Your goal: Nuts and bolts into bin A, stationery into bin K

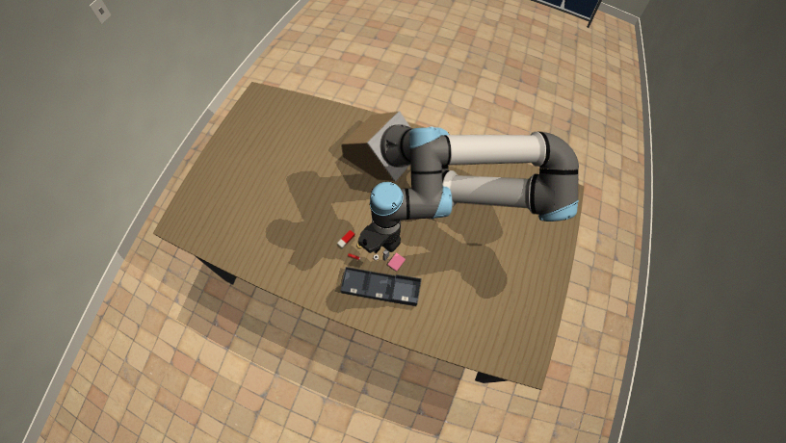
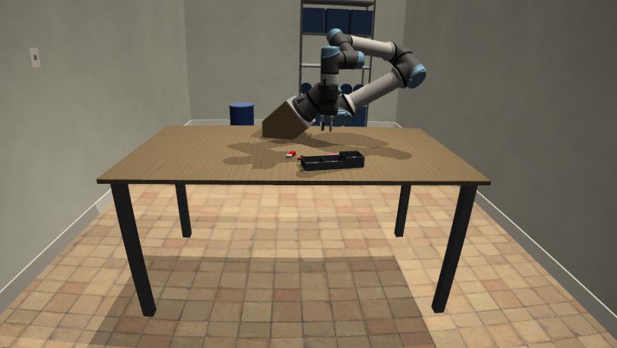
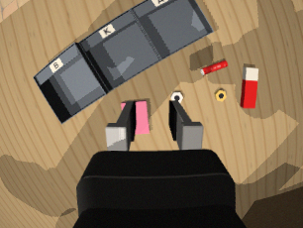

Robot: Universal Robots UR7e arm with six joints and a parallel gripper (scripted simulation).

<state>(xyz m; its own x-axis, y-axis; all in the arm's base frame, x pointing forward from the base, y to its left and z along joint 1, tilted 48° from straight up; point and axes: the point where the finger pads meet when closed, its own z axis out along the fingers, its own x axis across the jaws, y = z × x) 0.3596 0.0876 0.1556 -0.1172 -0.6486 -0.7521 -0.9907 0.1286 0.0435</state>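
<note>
Right now the brass nut is 20 mm behind my hand, 100 mm to the right of it and 150 mm below it. The rest, counted from my hand: pink flat block (40 mm behind, 30 mm to the left, 150 mm below); white nut (20 mm behind, 40 mm to the right, 150 mm below); three joined bins (60 mm ahead, 40 mm to the left, 130 mm below).
</note>
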